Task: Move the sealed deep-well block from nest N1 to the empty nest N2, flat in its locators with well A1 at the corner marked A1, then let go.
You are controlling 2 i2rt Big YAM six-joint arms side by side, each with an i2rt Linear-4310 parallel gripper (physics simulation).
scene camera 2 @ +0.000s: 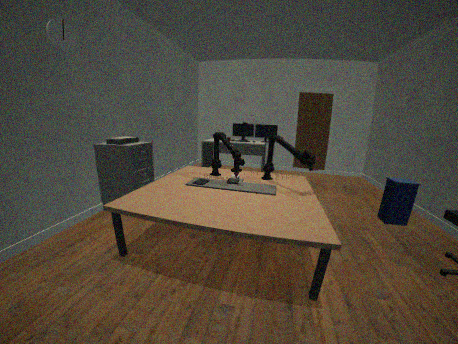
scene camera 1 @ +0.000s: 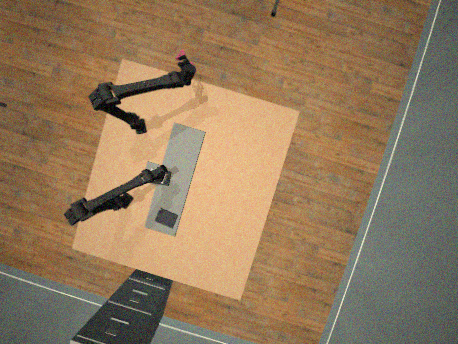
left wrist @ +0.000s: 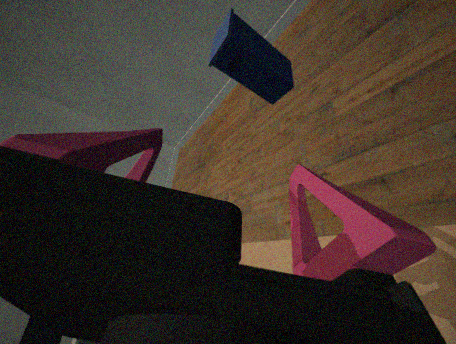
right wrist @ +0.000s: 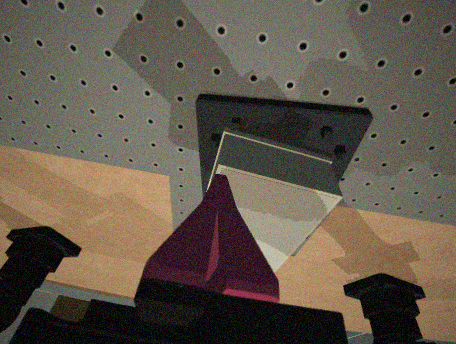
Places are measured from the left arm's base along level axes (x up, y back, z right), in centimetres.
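Pixels of known places: left gripper, between the fingertips: (scene camera 2: 318, 165) (scene camera 1: 186, 56) (left wrist: 230, 154); right gripper, between the fingertips: (scene camera 2: 236, 178) (scene camera 1: 164, 174) (right wrist: 219, 180); left arm's base, origin of its link: (scene camera 2: 266, 178) (scene camera 1: 140, 126) (right wrist: 46, 239); right arm's base, origin of its link: (scene camera 2: 215, 174) (scene camera 1: 126, 200) (right wrist: 382, 287).
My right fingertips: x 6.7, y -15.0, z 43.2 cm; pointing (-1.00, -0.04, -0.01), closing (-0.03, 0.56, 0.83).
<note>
Ahead of a thing's pixels: the offset from my right fingertips to its top centre. Level surfaces: height alone.
The sealed deep-well block {dx +0.8, dy +6.4, dz +0.3 cm} (right wrist: 285, 200), pale-topped with a dark side, lies askew over a dark nest plate {dx -3.3, dy +6.1, dz +1.7 cm} (right wrist: 280, 111); several black locators show past its far edge. Whether it rests flat cannot be told. The other dark nest {dx -3.3, dy +8.2, dz +36.7 cm} (scene camera 1: 166, 218) (scene camera 2: 201, 182), at the board's lower end in scene camera 1, bears no block. My right gripper (right wrist: 219, 180) (scene camera 2: 236, 177) is shut and empty, its fingers together over the block's near left part in the right wrist view and hiding some of it. My left gripper (scene camera 1: 181, 55) (left wrist: 230, 154) is open and empty, away from the board. No A1 mark is legible.
The grey perforated board {dx -5.4 cm} (scene camera 1: 192, 147) (scene camera 2: 257, 188) (right wrist: 280, 15) lies on the wooden table {dx -6.7 cm} (scene camera 1: 235, 200) (scene camera 2: 215, 212). The right arm reaches over the board's middle. The left arm extends past the table's edge. A blue bin (scene camera 2: 398, 201) (left wrist: 255, 60) stands on the floor.
</note>
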